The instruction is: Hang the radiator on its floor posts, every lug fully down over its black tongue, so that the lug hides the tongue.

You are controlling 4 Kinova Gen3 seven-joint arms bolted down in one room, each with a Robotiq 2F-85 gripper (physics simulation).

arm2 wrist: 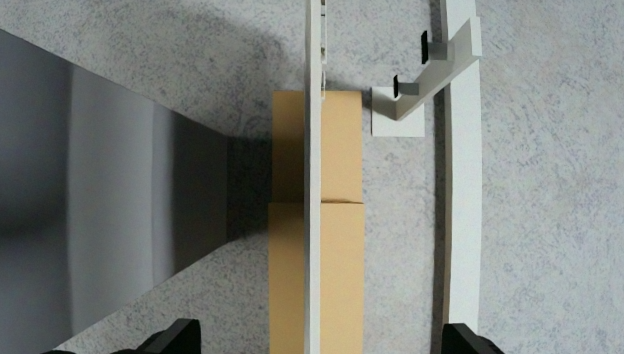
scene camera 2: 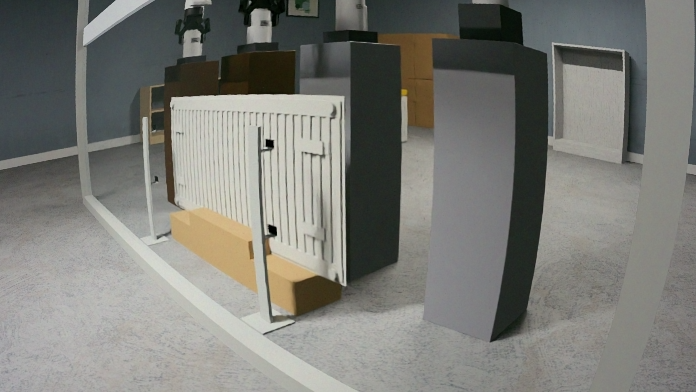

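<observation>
The white radiator (arm2 wrist: 312, 175) (scene camera 2: 210, 150) is upright above the cardboard blocks; whether it touches them is unclear. Its near-end lugs (scene camera 2: 312, 146) (scene camera 2: 314, 233) face the posts and are apart from the black tongues (arm2 wrist: 424, 47) (arm2 wrist: 395, 86) (scene camera 2: 269, 143) (scene camera 2: 272, 230) on the near floor post (scene camera 2: 256, 200). In the arm2 wrist view, a floor post (arm2 wrist: 462, 45) stands right of the radiator, across a gap. The far post (scene camera 2: 147, 175) has a small black tongue (scene camera 2: 156, 179). Arm2's gripper (arm2 wrist: 321, 340) is open, its fingertips either side of the radiator's top edge. Other grippers cannot be identified.
Cardboard blocks (arm2 wrist: 342, 260) (scene camera 2: 220, 240) lie under the radiator. A white floor beam (arm2 wrist: 464, 200) (scene camera 2: 200, 290) runs beyond the posts. Grey pedestals (scene camera 2: 375, 150) (scene camera 2: 470, 175) and brown pedestals (scene camera 2: 192, 80) (scene camera 2: 270, 70) carry arms. A grey pedestal (arm2 wrist: 110, 165) shows at left in the wrist view.
</observation>
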